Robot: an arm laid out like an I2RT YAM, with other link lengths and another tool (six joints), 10 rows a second.
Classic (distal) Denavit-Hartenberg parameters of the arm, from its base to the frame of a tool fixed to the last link. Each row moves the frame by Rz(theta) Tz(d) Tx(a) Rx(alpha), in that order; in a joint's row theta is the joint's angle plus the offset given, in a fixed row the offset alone. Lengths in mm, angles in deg.
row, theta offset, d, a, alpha
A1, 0, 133.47, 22.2, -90
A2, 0, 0, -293.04, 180
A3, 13.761, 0, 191.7, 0
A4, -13.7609, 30.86, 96.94, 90
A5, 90, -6.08, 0, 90
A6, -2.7, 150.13, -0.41, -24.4
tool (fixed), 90, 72.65, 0, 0
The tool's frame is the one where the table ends.
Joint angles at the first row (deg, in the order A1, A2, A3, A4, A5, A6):
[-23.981, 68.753, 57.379, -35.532, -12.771, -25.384]
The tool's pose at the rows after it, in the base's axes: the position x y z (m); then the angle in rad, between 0 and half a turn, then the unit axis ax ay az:
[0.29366 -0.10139 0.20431 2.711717 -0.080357 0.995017 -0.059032]
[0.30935 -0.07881 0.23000 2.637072 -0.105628 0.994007 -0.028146]
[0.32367 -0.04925 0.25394 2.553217 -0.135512 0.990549 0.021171]
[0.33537 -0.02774 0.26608 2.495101 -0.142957 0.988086 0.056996]
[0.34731 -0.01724 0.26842 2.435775 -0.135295 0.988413 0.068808]
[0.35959 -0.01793 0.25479 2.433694 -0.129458 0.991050 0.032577]
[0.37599 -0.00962 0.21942 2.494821 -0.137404 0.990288 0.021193]
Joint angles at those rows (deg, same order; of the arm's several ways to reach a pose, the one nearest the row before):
[-22.815, 67.543, 61.514, -37.176, -17.142, -23.875]
[-20.863, 67.704, 64.982, -37.346, -21.311, -21.730]
[-19.040, 67.784, 66.501, -35.132, -27.296, -18.472]
[-16.326, 67.424, 64.830, -29.956, -29.203, -13.615]
[-13.510, 66.395, 59.569, -21.022, -27.625, -9.050]
[-9.186, 66.961, 55.608, -15.358, -20.545, -9.043]
[-5.201, 71.813, 52.095, -10.121, -16.389, -9.433]

